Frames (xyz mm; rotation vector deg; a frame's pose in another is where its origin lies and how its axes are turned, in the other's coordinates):
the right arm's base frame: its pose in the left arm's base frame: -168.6 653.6 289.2 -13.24 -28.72 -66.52
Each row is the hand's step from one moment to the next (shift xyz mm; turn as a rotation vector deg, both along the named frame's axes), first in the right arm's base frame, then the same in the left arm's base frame.
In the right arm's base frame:
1: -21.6 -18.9 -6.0 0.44 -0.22 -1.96
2: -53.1 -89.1 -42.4 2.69 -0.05 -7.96
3: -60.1 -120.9 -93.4 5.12 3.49 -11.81
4: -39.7 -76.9 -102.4 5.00 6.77 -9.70
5: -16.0 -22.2 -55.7 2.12 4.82 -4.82
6: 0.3 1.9 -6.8 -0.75 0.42 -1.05
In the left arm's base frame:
1: -22.4 7.7 -17.3 0.44 -1.28 -1.50
2: -87.0 -9.5 -70.0 2.82 -5.60 -5.59
3: -105.1 -37.9 -120.3 7.80 -7.84 -7.45
4: -56.2 -41.2 -114.5 10.23 -5.56 -5.42
5: -10.9 -19.3 -58.0 6.31 -1.90 -2.75
6: 3.6 -2.4 -5.6 0.43 0.33 -1.25

